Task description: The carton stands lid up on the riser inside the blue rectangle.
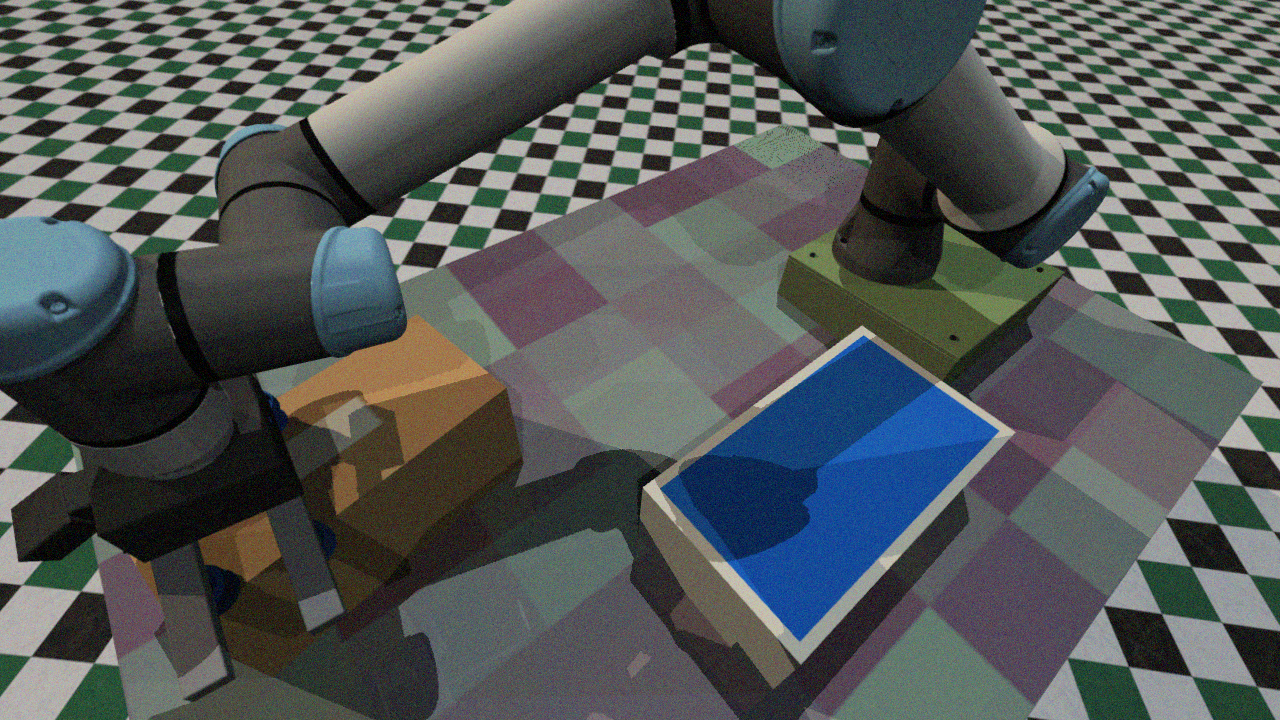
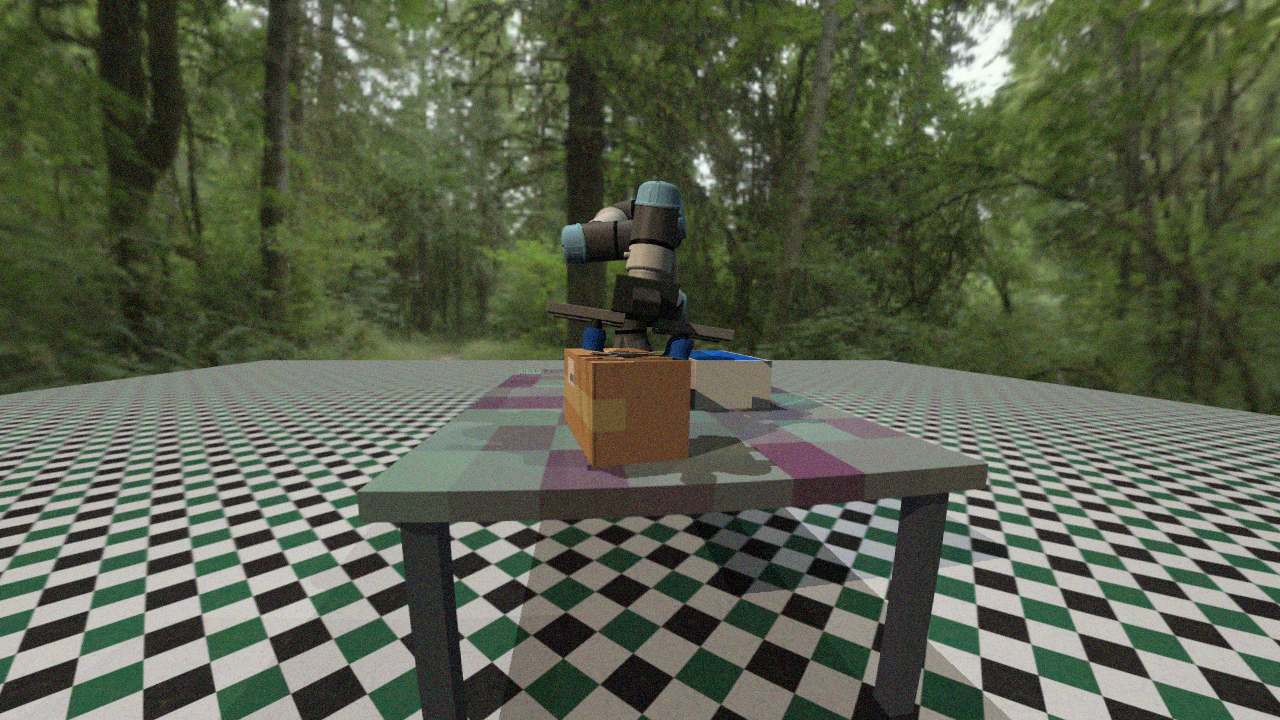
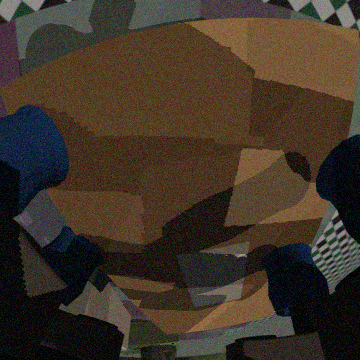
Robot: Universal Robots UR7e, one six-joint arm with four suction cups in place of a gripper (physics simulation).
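Where they show: hand at its tool point: (image 2: 634, 356) (image 3: 189, 215); arm's base at its link origin: (image 1: 883, 253) (image 3: 157, 347).
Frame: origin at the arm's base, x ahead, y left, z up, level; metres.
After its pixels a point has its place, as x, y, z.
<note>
A brown cardboard carton (image 1: 423, 400) @(0.653, -0.198, 0.069) (image 2: 637, 407) @(0.898, -0.228, 0.001) (image 3: 161, 89) @(0.877, -0.208, 0.069) stands on the table at the left, apart from the riser. My suction gripper (image 2: 636, 343) @(0.820, -0.212, 0.070) (image 3: 178, 221) @(0.820, -0.212, 0.070) sits on the carton's top face, and its dark blue cups touch that face. The carton's base rests on the table. The pale riser (image 1: 702, 586) @(0.567, 0.109, -0.026) (image 2: 730, 382) @(0.566, 0.104, -0.019) stands to the right, and the blue rectangle (image 1: 852, 486) @(0.408, 0.163, 0.035) (image 2: 716, 355) @(0.408, 0.142, 0.035) on its top is bare.
The arm's links (image 1: 495, 79) @(0.527, -0.176, 0.355) cross above the back of the table. The arm's base stands on a green plate (image 1: 895, 315) @(0.119, 0.077, 0.008) behind the riser. The patchwork table (image 2: 637, 500) @(0.985, -0.251, -0.104) stands on a checkered floor (image 2: 637, 629).
</note>
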